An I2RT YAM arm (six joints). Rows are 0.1 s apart.
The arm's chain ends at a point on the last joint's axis. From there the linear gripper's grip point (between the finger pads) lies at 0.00 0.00 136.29 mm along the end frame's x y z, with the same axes.
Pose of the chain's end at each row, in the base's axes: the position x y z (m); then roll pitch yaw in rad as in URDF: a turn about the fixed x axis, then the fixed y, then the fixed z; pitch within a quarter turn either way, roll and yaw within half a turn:
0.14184, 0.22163, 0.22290, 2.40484, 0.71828, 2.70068
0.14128, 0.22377, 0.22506, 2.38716, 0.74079, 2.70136
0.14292, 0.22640, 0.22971, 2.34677, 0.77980, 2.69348
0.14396, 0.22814, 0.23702, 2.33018, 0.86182, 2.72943
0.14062, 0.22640, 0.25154, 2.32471, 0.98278, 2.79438
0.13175, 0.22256, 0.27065, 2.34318, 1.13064, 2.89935
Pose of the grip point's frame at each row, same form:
0.24100, 0.27609, 0.14690, 2.40484, 0.71828, 2.70068
0.24169, 0.27965, 0.15178, 2.38716, 0.74079, 2.70136
0.24556, 0.28499, 0.16183, 2.34677, 0.77980, 2.69348
0.24881, 0.29018, 0.17593, 2.33018, 0.86182, 2.72943
0.24742, 0.29342, 0.19979, 2.32471, 0.98278, 2.79438
0.23870, 0.29669, 0.23013, 2.34318, 1.13064, 2.89935

